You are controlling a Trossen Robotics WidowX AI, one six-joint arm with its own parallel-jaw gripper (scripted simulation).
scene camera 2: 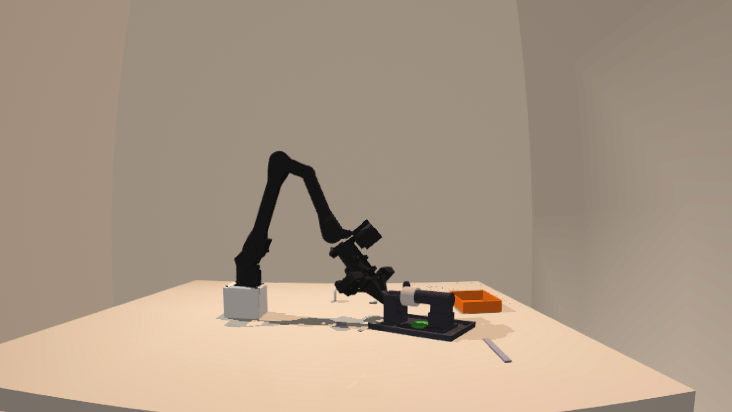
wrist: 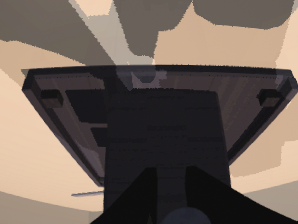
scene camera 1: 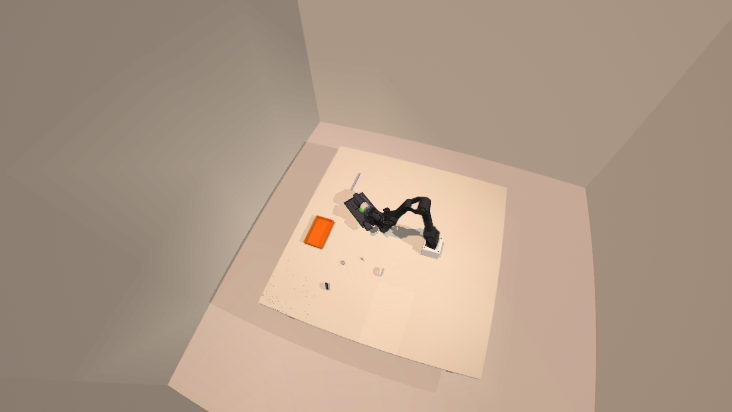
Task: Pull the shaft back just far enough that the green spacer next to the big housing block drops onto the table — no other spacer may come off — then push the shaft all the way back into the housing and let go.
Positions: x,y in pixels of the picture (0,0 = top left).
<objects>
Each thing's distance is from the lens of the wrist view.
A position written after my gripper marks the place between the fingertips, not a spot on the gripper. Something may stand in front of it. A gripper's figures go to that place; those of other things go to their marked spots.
my gripper (wrist: 170,176): 0.10 m
housing block (wrist: 115,120): 0.12 m
</objects>
